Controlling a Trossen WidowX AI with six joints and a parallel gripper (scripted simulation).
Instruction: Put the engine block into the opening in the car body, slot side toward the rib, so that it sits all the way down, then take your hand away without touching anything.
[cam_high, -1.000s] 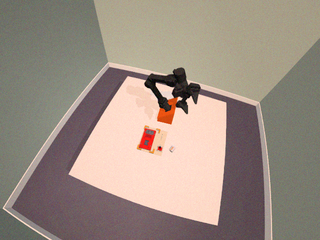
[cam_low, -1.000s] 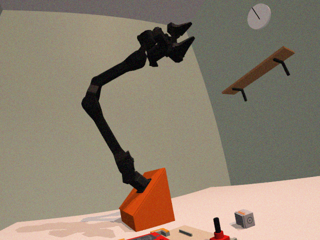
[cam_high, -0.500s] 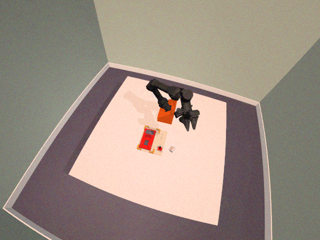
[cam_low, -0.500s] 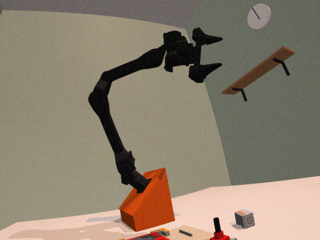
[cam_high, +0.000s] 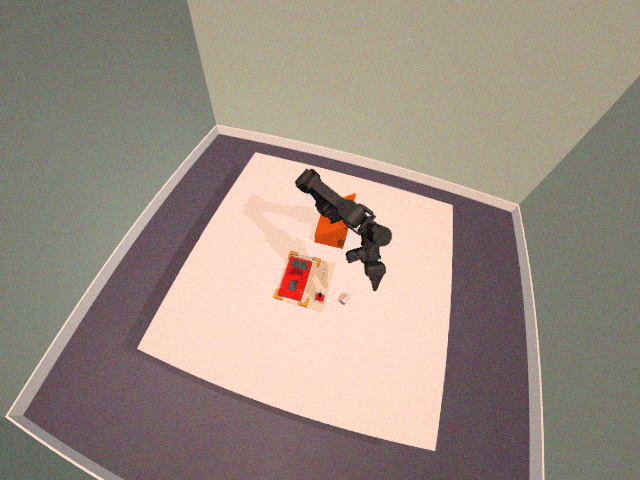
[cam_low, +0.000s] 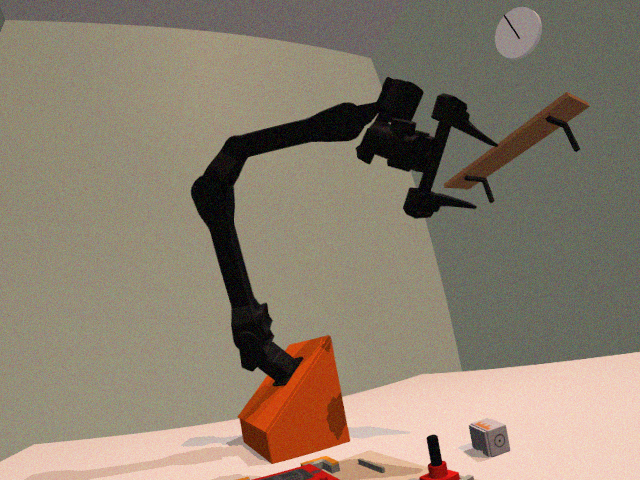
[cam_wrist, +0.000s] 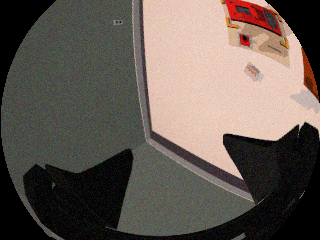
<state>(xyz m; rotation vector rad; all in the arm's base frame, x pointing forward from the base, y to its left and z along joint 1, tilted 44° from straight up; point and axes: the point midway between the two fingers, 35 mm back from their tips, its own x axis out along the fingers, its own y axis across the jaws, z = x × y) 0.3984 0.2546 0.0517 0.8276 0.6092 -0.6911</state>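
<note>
The grey engine block lies 7 cm behind my gripper tip, 5 cm to the right of it and 34 cm below it.
</note>
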